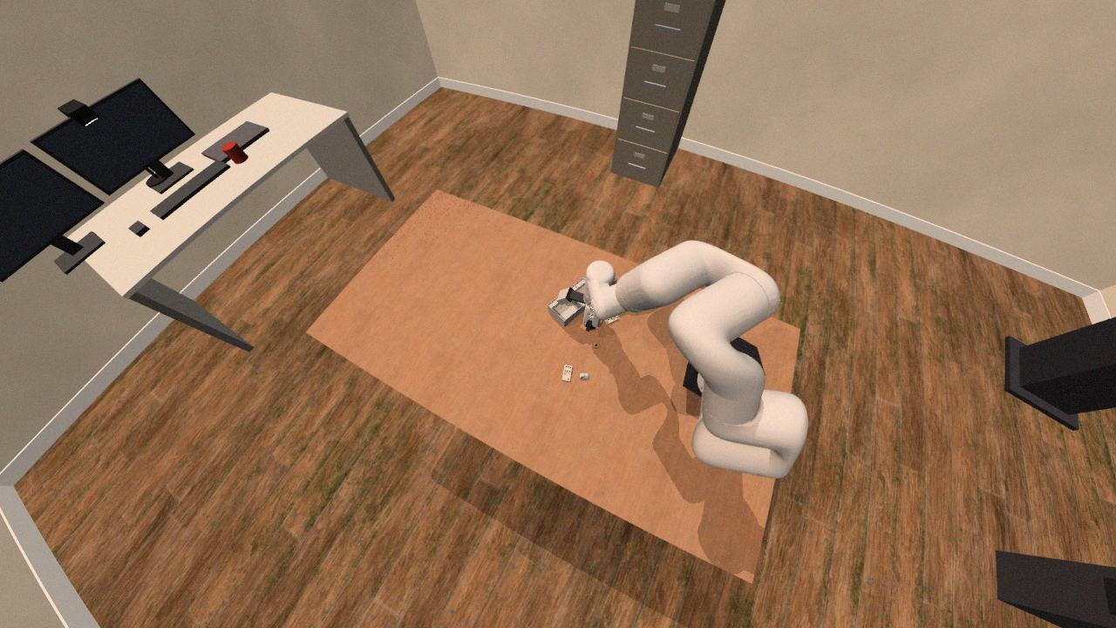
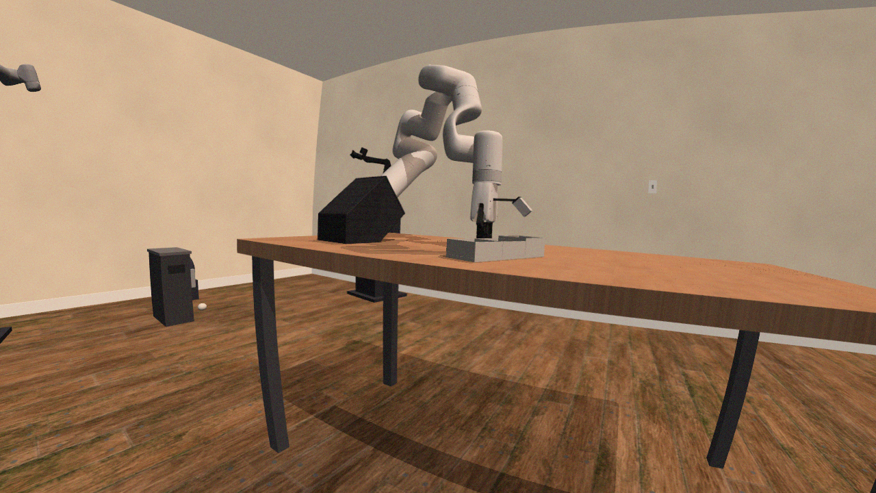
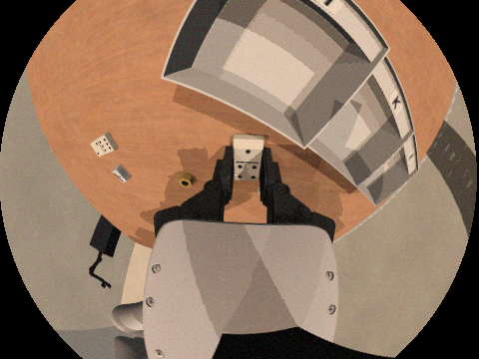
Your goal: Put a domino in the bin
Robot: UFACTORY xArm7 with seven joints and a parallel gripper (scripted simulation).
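My gripper is now 60 mm past the ring, 60 mm to the right of it and 20 mm above it. Round my hand: domino (20 mm below); grey piece (90 mm behind, 160 mm to the left, 20 mm below).
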